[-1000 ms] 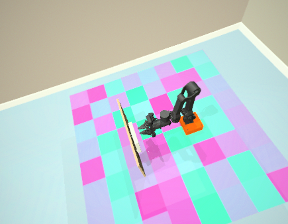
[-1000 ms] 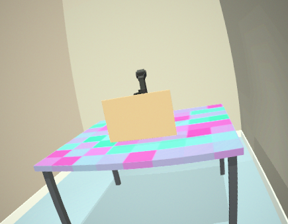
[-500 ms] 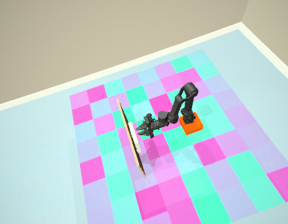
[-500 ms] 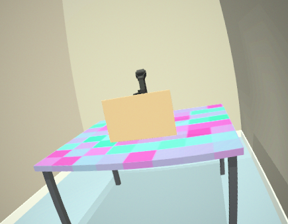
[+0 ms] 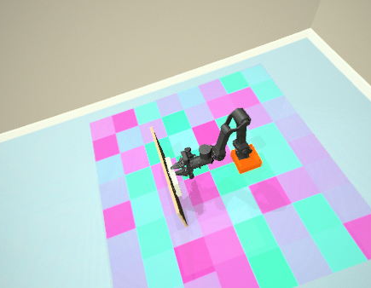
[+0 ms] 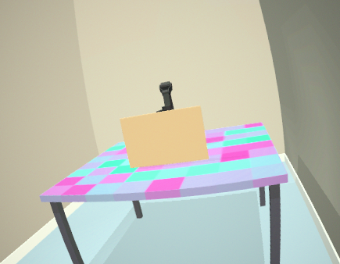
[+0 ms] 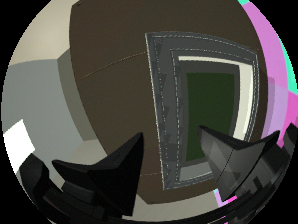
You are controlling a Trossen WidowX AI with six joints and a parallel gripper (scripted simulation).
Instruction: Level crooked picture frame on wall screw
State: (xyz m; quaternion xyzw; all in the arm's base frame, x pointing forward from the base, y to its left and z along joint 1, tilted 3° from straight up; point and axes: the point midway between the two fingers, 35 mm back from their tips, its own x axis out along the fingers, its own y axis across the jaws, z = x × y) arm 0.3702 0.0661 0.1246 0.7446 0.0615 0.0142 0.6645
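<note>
Now: gripper tip 10 mm short of the picture frame, 10 mm to the right of it and 50 mm above it. From my gripper tip the other things lie so: tan wall panel: 20 mm ahead, 60 mm below.
</note>
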